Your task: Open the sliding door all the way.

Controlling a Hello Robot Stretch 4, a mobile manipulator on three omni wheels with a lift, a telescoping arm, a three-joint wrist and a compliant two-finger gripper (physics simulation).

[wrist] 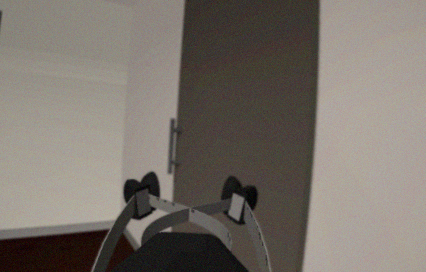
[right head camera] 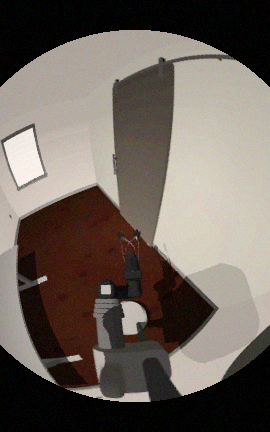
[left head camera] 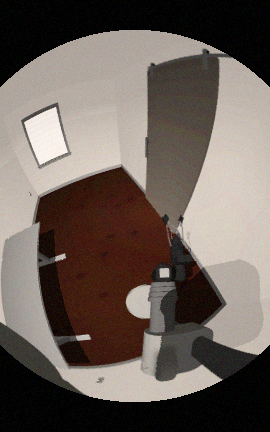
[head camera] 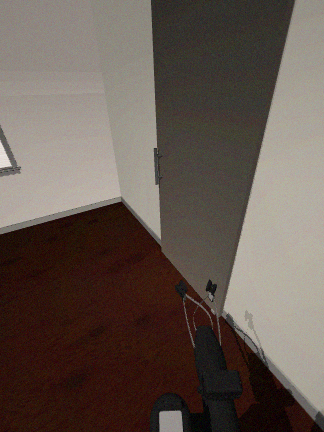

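Seen in the pictures: gripper, fingertip midpoint: point(wrist: 191, 189) point(right head camera: 128, 229) point(left head camera: 172, 214) point(head camera: 194, 281); robot's base at its link origin: point(right head camera: 127, 316) point(left head camera: 143, 300).
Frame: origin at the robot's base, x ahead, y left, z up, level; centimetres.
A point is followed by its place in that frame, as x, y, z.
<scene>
The sliding door point(head camera: 210, 125) {123.4, -28.0, 136.9} point(left head camera: 180, 130) {123.8, -27.9, 135.6} point(right head camera: 142, 130) {123.4, -28.0, 148.4} point(wrist: 245, 100) {123.4, -28.1, 122.8} is a tall dark grey panel that hangs in front of the pale wall. Its vertical bar handle point(head camera: 156, 166) {167.1, 2.6, 101.4} point(left head camera: 146, 147) {167.0, 1.9, 100.2} point(right head camera: 115, 164) {174.8, 0.8, 97.4} point(wrist: 172, 146) {167.0, 2.2, 100.5} is on the door's left edge. My gripper point(head camera: 196, 288) {48.2, -9.1, 104.6} point(left head camera: 173, 219) {48.2, -9.1, 104.6} point(right head camera: 129, 234) {48.2, -9.1, 104.6} point(wrist: 191, 189) {48.2, -9.1, 104.6} is open, with nothing between its fingers. In the wrist view the handle is beyond the fingertips and above them, between the two fingers. In the head camera view the gripper shows below the handle, near the door's lower right part.
An overhead rail point(left head camera: 185, 59) point(right head camera: 195, 58) carries the door and runs on to the right along the wall. A window point(left head camera: 46, 135) {229.3, 209.3, 140.9} point(right head camera: 23, 157) {228.8, 210.6, 140.2} is on the far left wall. A pale grey table-like surface point(left head camera: 20, 285) {-13.8, 117.3, 69.3} is at the left. Baseboards edge the dark red wooden floor point(head camera: 90, 320) {99.8, 61.1, -2.7}.
</scene>
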